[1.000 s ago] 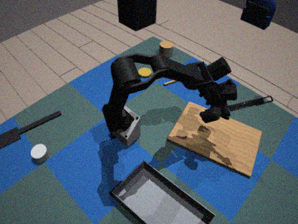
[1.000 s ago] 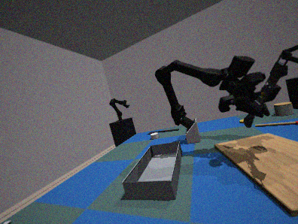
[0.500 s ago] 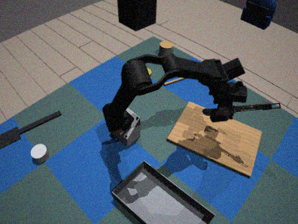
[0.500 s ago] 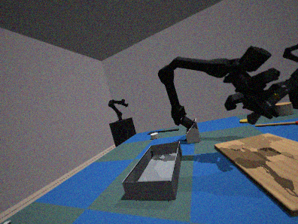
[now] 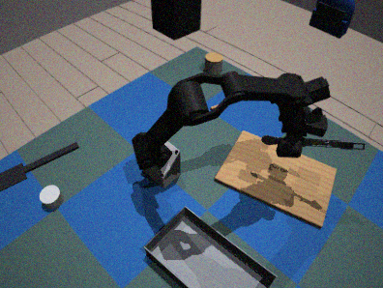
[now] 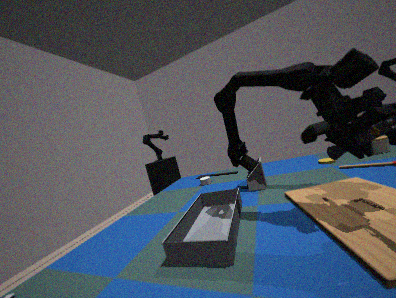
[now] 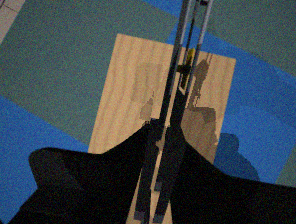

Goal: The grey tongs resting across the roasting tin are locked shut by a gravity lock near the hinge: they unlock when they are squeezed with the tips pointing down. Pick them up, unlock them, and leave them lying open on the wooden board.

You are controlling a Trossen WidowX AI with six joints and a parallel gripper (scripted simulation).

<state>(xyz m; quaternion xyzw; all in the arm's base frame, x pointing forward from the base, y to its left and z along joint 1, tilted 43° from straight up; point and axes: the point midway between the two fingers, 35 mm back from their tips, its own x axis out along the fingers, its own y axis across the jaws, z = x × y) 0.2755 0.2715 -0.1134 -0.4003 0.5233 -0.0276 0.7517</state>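
Right now my gripper tip is 130 mm above the wooden board, 20 mm past it and 10 mm to the left of it. The rest, counted from my gripper tip: grey roasting tin (390 mm to the right, 110 mm below, 30 mm ahead); red-tipped stick (360 mm behind, 170 mm to the left, 130 mm below); yellow lock slider (60 mm above, 30 mm ahead, 10 mm to the left).
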